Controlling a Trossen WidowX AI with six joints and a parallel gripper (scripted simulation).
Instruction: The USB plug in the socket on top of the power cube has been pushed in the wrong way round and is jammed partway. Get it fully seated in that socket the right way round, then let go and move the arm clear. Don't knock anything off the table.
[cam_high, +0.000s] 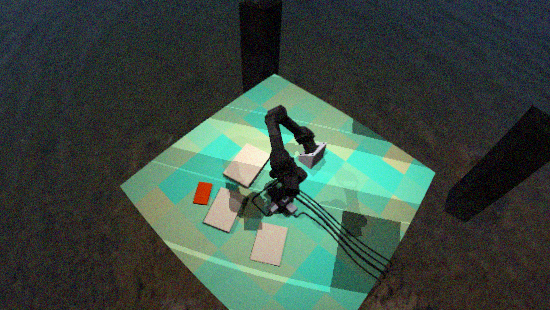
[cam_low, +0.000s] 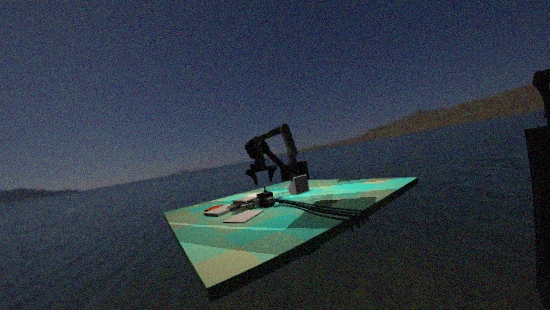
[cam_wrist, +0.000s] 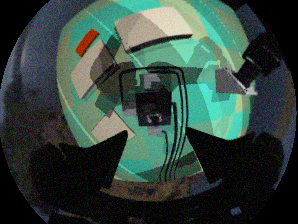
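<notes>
The USB plug lies 40 mm below my gripper tip. From my gripper tip the other things lie so: red flat block: 190 mm ahead, 370 mm to the right, 130 mm below.
</notes>
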